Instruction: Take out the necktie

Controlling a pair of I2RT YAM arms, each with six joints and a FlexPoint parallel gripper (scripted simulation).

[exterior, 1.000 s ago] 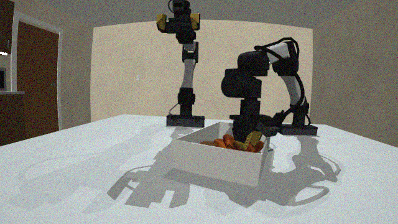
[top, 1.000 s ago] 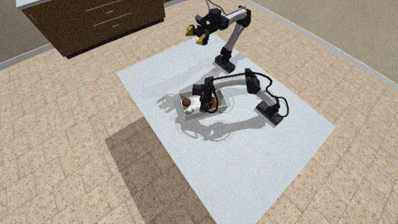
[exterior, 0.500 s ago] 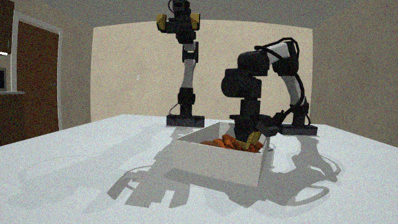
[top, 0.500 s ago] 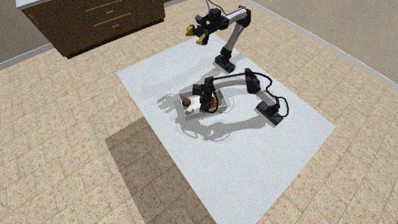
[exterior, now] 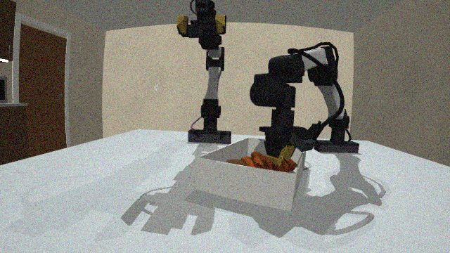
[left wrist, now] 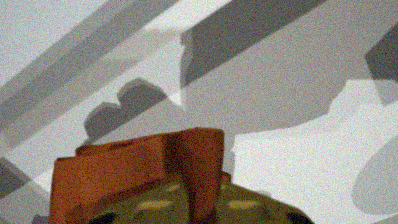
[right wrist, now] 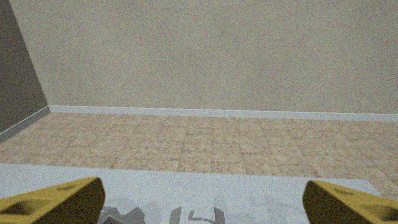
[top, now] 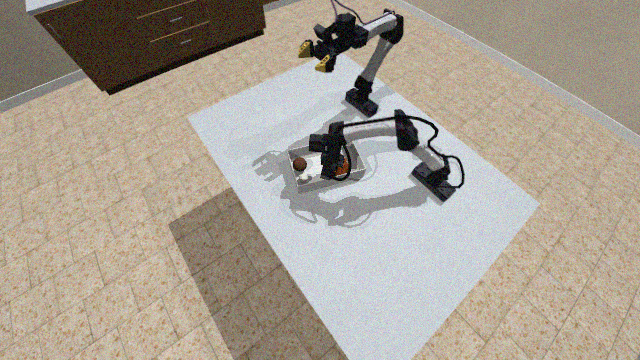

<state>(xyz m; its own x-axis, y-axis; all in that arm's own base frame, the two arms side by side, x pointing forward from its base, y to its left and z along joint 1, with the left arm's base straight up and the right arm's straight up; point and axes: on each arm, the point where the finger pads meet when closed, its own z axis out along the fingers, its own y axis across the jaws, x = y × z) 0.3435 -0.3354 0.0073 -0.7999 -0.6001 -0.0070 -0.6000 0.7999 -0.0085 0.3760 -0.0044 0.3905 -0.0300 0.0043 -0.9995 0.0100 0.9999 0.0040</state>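
Note:
Right now the grey basket is 40 mm to the right of my left hand and 20 mm below it. From my left hand the other things lie so: brown ball: 110 mm ahead, 100 mm to the right; then small whitish block: 130 mm ahead, 30 mm to the right, 20 mm below.

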